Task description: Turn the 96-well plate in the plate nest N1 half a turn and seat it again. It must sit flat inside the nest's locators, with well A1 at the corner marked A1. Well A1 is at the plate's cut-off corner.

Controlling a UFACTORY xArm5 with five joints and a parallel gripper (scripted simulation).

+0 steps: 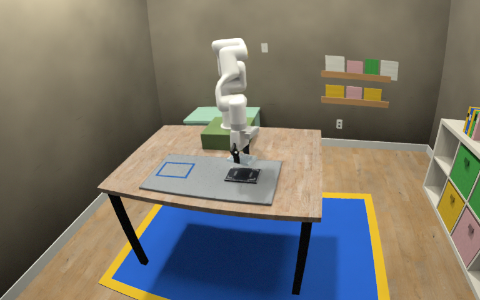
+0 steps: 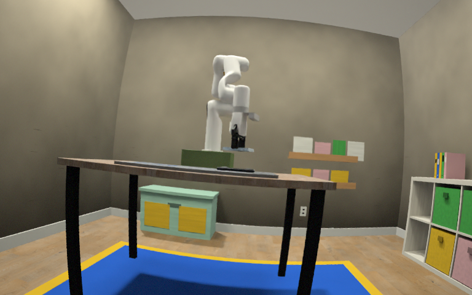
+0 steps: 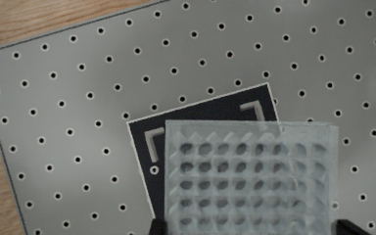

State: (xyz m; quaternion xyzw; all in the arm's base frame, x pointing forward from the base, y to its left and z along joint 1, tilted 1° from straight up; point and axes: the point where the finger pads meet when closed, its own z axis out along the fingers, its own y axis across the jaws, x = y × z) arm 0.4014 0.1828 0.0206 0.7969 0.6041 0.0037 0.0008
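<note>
My gripper is now 1 cm above the 96-well plate. The rest, counted from my hand: black plate nest N1 (10 cm below).
</note>
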